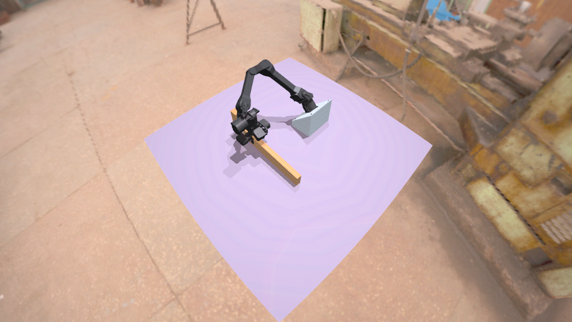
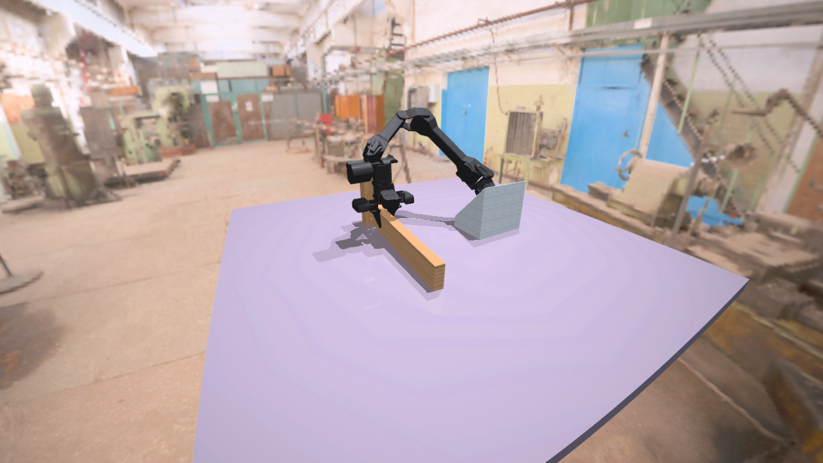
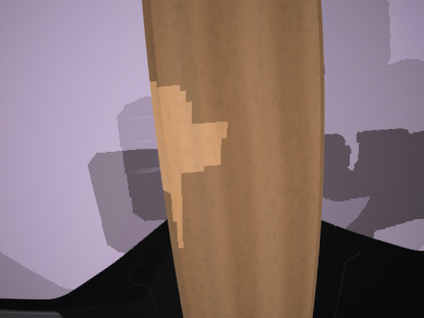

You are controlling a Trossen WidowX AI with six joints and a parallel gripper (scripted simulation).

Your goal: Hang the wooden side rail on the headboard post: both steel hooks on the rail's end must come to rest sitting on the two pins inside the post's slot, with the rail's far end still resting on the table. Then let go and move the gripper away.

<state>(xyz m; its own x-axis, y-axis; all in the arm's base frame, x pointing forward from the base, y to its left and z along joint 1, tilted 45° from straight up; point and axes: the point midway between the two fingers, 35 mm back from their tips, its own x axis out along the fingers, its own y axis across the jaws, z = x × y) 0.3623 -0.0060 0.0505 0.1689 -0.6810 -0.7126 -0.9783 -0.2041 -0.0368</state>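
Right now the wooden headboard post is 130 mm to the right of my gripper tip, 40 mm above it and 20 mm ahead of it.
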